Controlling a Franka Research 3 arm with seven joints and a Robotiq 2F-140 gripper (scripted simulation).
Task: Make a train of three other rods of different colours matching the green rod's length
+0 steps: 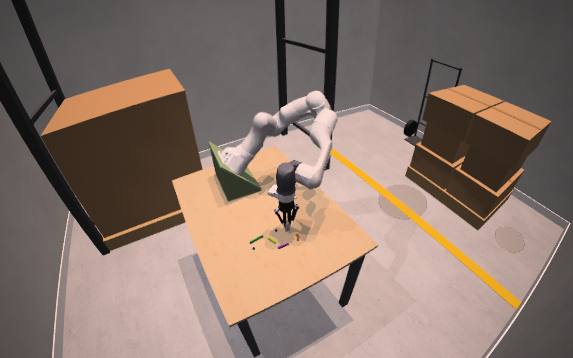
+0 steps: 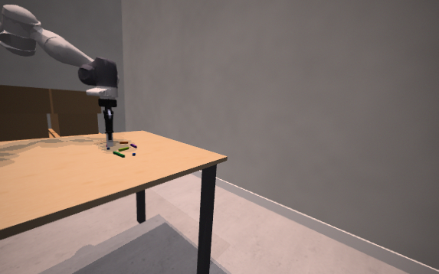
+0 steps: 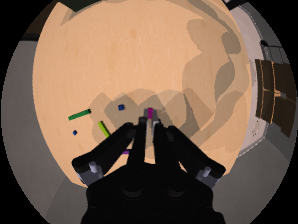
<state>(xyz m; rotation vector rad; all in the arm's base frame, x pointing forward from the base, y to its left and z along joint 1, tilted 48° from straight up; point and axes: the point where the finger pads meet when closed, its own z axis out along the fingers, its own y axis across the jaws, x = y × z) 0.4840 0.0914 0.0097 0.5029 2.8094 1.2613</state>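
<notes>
The lime rod lies 11 cm to the right of my hand, 3 cm below it and 2 cm ahead of it. From my hand the other things lie so: orange rod 8 cm ahead, 3 cm below, 1 cm to the left; purple rod 8 cm to the right, 8 cm ahead, 3 cm below; magenta rod 3 cm below, 1 cm behind.
</notes>
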